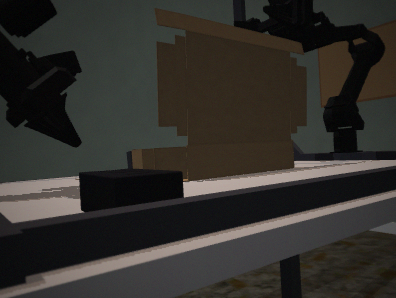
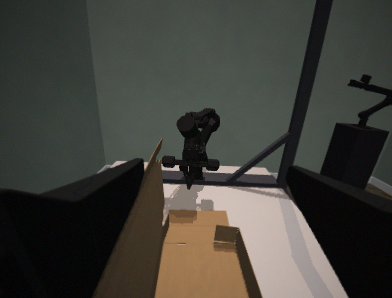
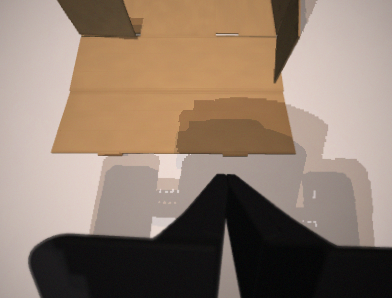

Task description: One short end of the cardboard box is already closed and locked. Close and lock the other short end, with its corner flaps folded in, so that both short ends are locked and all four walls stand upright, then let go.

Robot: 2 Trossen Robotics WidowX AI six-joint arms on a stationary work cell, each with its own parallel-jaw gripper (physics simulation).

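Frame: origin at the left arm's base, x ahead, y up, z right, level; centimetres.
Where they show: left gripper, fingertip midpoint: [image 1: 248,16] [image 2: 216,168]; right gripper, fingertip midpoint: [image 1: 78,145] [image 2: 188,189] [image 3: 224,183]; left arm's base, origin of the base link: [image 1: 346,152]; right arm's base, origin of the base link: [image 2: 195,176].
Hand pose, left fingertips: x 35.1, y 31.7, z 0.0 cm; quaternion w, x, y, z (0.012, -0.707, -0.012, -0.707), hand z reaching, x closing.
Observation:
Things, the pixels of their top centre, and the offset from my left fingertips. "*": a spot on its surface instead.
- table with its large lid panel, surface spot: [image 2: 142,225] * dz -8.2, dx +9.9, dy -14.4 cm
- end panel, surface spot: [image 3: 150,65] * dz +3.5, dx +27.5, dy -33.5 cm
- corner flap, surface spot: [image 3: 102,15] [image 2: 223,234] * dz +7.4, dx +24.7, dy -30.8 cm
- black block, middle of its top: [image 1: 124,171] dz -27.9, dx +43.3, dy -30.1 cm
The cardboard box [image 1: 240,156] [image 2: 200,272] stands on the table with its large lid panel [image 1: 237,95] [image 2: 142,225] upright. The end panel [image 3: 150,65] [image 2: 212,218] facing the right arm lies flat, two small tabs on its outer edge. One corner flap [image 3: 102,15] [image 2: 226,234] is folded inward; the other [image 3: 286,42] [image 1: 171,164] points outward, roughly along its wall. My left gripper is open and empty, high over the box, the lid panel near one finger. My right gripper [image 3: 224,183] [image 1: 79,145] [image 2: 188,189] is shut and empty, above the table just beyond the end panel's outer edge.
A black block [image 1: 131,191] stands by the table's near edge, in front of the box. A dark rail [image 1: 210,212] runs along that edge. A dark post [image 2: 305,85] with a diagonal brace rises behind the right arm. Shadows fall on the end panel and table.

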